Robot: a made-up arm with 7 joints.
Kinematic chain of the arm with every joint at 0, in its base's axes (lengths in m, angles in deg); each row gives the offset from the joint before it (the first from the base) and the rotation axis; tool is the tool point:
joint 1: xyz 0 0 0.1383 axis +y
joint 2: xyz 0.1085 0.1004 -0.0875 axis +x
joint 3: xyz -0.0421 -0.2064 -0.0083 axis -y
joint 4: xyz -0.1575 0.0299 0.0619 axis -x
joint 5: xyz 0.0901 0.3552 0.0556 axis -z
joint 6: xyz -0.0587 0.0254 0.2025 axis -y
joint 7: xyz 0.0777 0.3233 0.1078 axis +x
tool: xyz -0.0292 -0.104 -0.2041
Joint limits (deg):
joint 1: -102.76..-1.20
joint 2: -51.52..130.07
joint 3: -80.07..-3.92
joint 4: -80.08..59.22
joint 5: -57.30..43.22
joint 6: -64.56..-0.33
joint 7: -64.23..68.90
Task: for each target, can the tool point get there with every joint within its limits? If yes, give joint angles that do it. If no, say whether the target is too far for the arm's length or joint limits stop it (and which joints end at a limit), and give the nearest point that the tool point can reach.
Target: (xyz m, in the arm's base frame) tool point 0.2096 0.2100 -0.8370
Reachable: no: joint limits stop it (at a limit: joint 3, joint 4, joint 6, joint 7) | nearest point 0.1703 0.1875 -0.6541 | short by 0.188 m
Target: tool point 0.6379 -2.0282 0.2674
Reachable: no: too far | nearest point 0.3417 -0.8374 0.2075 | short by 1.229 m
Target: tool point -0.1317 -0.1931 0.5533
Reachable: yes | joints -51.68 97.93 -68.89 -5.05 -9.59 -11.59 22.39
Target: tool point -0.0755 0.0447 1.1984
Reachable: no: joint limits stop it (at a limit: joint 3, joint 4, joint 6, joint 7) | nearest point -0.0718 0.0466 1.1464 | short by 0.052 m
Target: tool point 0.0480 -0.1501 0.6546
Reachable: yes | joints -22.22 88.65 -47.01 -8.50 14.97 -47.31 33.58
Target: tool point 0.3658 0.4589 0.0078
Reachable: yes | joints -82.23 -32.23 -71.63 30.33 27.82 -33.48 14.42
